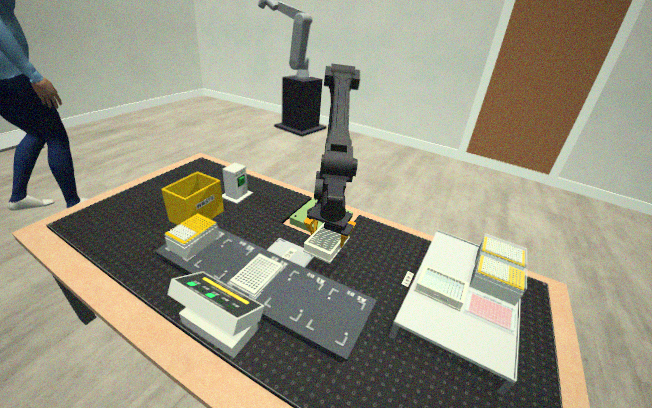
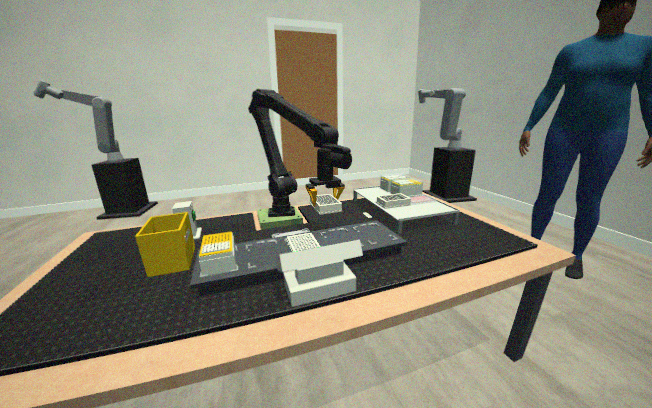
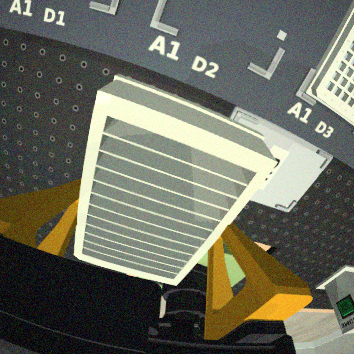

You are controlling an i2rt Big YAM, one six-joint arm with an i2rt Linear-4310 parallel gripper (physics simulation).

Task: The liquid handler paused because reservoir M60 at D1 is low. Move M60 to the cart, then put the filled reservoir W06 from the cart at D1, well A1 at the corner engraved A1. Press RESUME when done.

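Places are measured from the arm's base along level axes (x right, y ahead, z up), in centimetres.
Where they show: gripper, fingertip midpoint: (image 1: 327,241) (image 3: 152,201); arm's base at its link origin: (image 2: 281,213) (image 3: 187,273).
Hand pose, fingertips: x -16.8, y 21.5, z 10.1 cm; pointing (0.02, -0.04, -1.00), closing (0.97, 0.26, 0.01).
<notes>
Things, the pixels of their top centre, and the offset from my fingertips. "*": a spot on its surface instead. Level surfaces: height alone.
- white ribbed reservoir at its top centre: (image 3: 148,224) (image 1: 328,236) (image 2: 325,199) dx -0.1, dy +0.2, dz +2.2 cm
- deck at its surface level: dz -6.9 cm
- pale RG plate at its top centre: (image 3: 269,171) (image 1: 289,252) (image 2: 293,235) dx +12.5, dy +2.8, dz -10.3 cm
- white cart at its top centre: (image 1: 468,287) (image 2: 399,197) dx -38.2, dy -16.6, dz -5.1 cm
- RESUME box at its top centre: (image 1: 234,167) (image 2: 182,204) dx +54.1, dy -8.7, dz +1.3 cm
- white plate at its top centre: (image 1: 257,272) (image 2: 303,242) dx +9.9, dy +18.4, dz -5.5 cm
- yellow-topped tip box at its top centre: (image 2: 216,241) (image 1: 190,226) dx +34.3, dy +22.7, dz -0.4 cm
- WASTE bin at its top centre: (image 2: 164,222) (image 1: 191,184) dx +52.7, dy +10.9, dz +1.8 cm
- display unit at a spot on its surface: (image 1: 217,305) * dx +2.8, dy +35.2, dz +2.2 cm
- pink plate at its top centre: (image 1: 491,308) (image 2: 419,197) dx -45.5, dy -12.1, dz -4.3 cm
My gripper (image 1: 328,233) (image 2: 326,196) (image 3: 152,201) is shut on a white ribbed reservoir (image 1: 324,243) (image 2: 328,204) (image 3: 160,192), its label not readable. It holds the reservoir level above the mat, behind the deck (image 1: 305,299) (image 2: 260,254) (image 3: 210,25) and beside the pale RG plate (image 1: 286,249) (image 3: 290,182). Slot D1, at the deck's cart end, bears no labware. Another reservoir (image 1: 442,286) (image 2: 393,200) stands on the white cart (image 1: 430,327) (image 2: 425,211); its label is not readable. The RESUME box (image 1: 235,181) (image 2: 183,212) (image 3: 345,305) stands behind the yellow bin.
A white plate (image 1: 256,274) (image 2: 303,242) sits at D3. A yellow-topped tip box (image 1: 191,235) (image 2: 217,252) stands at the deck's far end by the WASTE bin (image 1: 192,200) (image 2: 165,247). A display unit (image 1: 217,305) stands before the deck. Tip boxes (image 1: 500,275) and a pink plate (image 1: 491,311) are on the cart.
</notes>
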